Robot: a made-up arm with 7 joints.
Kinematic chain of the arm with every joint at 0, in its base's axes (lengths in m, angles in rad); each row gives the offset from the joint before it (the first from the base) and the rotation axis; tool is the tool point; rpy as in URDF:
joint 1: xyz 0 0 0.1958 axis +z
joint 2: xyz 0 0 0 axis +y
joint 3: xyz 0 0 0.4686 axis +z
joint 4: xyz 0.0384 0 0 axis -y
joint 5: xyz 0.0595 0 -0.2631 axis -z
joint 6: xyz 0 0 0 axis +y
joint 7: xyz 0.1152 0 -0.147 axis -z
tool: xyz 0 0 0 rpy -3.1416 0 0
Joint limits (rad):
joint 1: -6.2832..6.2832
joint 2: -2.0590..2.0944
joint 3: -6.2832..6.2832
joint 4: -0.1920..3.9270
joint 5: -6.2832..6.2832
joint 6: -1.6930..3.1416
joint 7: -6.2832..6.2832
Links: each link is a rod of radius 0.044 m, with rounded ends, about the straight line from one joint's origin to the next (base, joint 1, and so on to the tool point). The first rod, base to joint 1, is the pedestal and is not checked.
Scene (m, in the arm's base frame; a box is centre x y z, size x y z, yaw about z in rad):
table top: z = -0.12
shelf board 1: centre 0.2 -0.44 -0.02 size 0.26 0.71 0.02 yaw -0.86
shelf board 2: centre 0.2 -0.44 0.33 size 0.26 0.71 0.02 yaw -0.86
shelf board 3: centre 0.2 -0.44 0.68 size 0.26 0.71 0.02 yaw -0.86
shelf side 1: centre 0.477 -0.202 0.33 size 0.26 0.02 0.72 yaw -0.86
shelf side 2: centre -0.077 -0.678 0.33 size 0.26 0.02 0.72 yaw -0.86
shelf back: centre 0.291 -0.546 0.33 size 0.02 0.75 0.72 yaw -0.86
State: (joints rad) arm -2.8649 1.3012 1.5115 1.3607 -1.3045 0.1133 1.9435
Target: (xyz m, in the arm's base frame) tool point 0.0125 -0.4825 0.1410
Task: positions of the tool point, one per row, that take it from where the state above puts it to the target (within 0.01 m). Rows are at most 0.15 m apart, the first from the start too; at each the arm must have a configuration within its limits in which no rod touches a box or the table.
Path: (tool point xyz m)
1: -0.2276 -0.5220 0.2755
2: -0.1704 -0.4396 0.1908
3: -0.1144 -0.3351 0.1410
4: -0.0626 -0.4147 0.1392
5: 0.0125 -0.4825 0.1410

